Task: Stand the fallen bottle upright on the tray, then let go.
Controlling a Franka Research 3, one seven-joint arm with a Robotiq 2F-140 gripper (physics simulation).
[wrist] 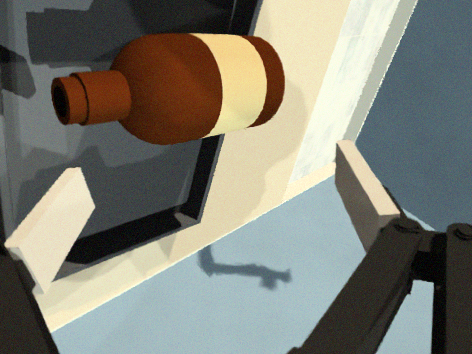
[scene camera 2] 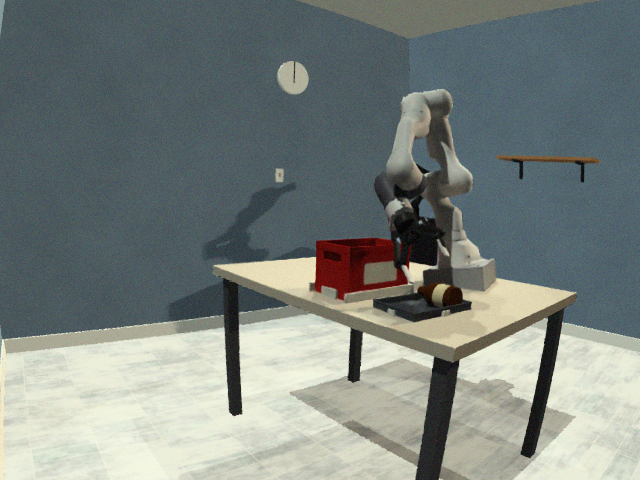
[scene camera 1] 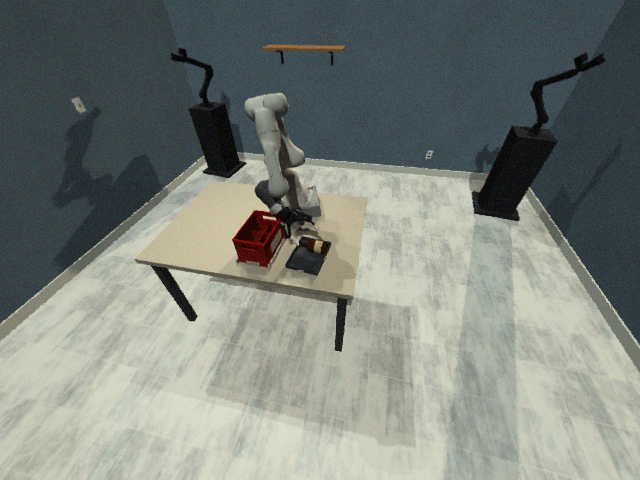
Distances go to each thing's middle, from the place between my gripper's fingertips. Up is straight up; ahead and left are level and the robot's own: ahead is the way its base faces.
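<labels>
Relative to the brown bottle (scene camera 2: pixel 440 295), my hand is 80 mm above it, 20 mm past it and 30 mm to the right of it.
</labels>
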